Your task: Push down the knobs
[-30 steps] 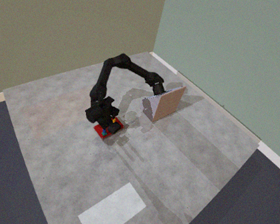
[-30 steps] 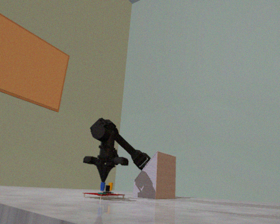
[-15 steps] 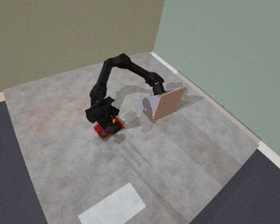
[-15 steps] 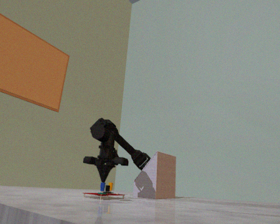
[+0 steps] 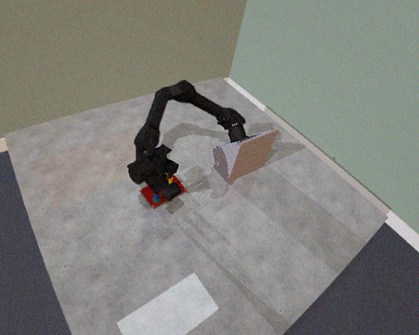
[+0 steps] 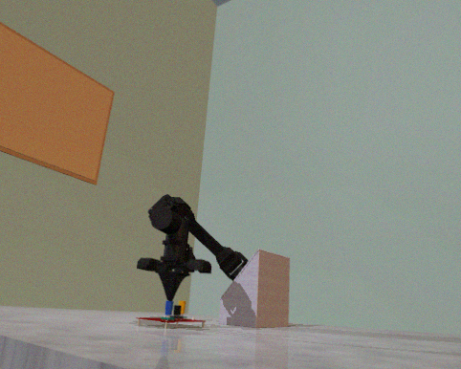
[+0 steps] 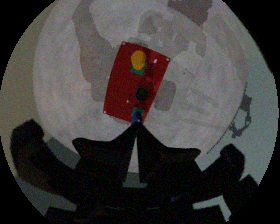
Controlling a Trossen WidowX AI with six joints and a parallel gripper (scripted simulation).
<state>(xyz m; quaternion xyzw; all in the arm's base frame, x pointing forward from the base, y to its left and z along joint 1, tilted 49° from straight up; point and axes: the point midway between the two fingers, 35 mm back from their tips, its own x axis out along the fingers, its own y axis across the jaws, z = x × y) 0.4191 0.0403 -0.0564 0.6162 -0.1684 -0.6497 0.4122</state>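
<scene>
Now: gripper tip 10 mm above the blue knob. From my gripper tip the other things lie so: yellow knob: 80 mm behind, 40 mm to the right, 20 mm below.
</scene>
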